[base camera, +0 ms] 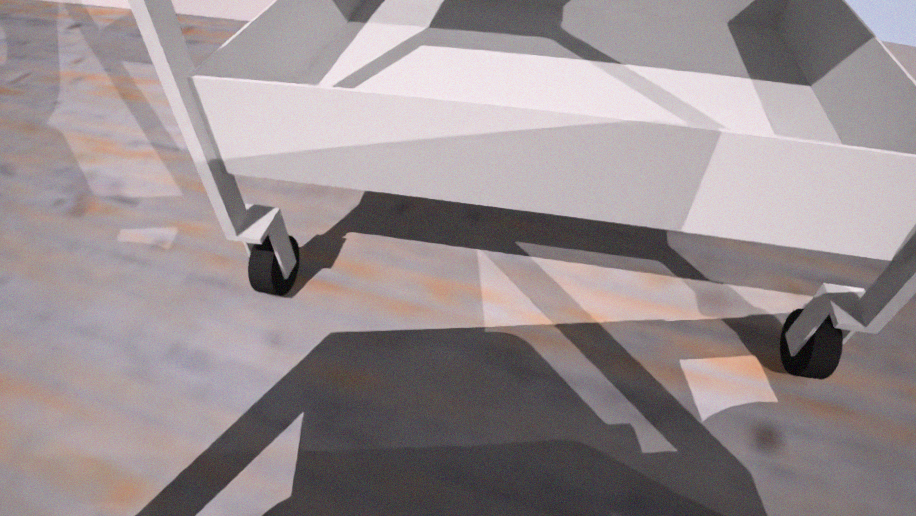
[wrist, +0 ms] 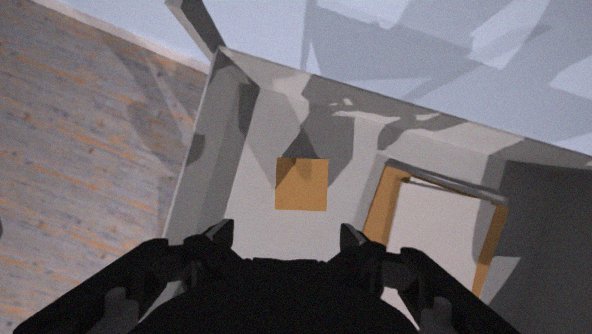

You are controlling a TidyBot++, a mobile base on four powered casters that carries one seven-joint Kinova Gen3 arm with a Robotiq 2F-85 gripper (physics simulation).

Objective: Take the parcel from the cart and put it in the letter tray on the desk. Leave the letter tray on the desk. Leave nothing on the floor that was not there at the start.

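Places are measured from the arm's base along level axes (x ahead, y left, z up), in centimetres.
Where they show: gripper, between the fingertips: (wrist: 287, 233).
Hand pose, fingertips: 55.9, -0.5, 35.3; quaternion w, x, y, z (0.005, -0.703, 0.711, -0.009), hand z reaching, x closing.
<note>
After its pixels a point has its place, as x, y, z.
The cart (base camera: 410, 153) @[36.5, 1.2, -23.3] (wrist: 215, 125) @[65.3, 7.6, 29.7] is a pale grey bin on black wheels. In the wrist view, a small orange-brown box (wrist: 302, 186) @[59.3, -1.8, 32.2], apparently the parcel, lies on the bin floor near the middle of the view. It stands apart from the walls. My gripper (wrist: 287, 233) @[55.9, -0.5, 35.3] is open and empty above the bin, its black fingers spread wide. The small box shows beyond the fingertips, lined up roughly between them. The parcel does not show in the base view. The desk and the letter tray cannot be made out in either view.
A larger orange-brown, open-topped holder (wrist: 380, 212) @[56.0, -11.7, 27.6] with a white slab (wrist: 435, 220) @[55.4, -18.1, 28.2] inside stands in the bin, right of the small box and partly behind my right finger. The bin's walls rise around both. Two of the cart's wheels (base camera: 273, 266) @[39.3, 12.8, -35.5] (base camera: 810, 344) @[29.9, -26.3, -35.6] stand on the floor.
</note>
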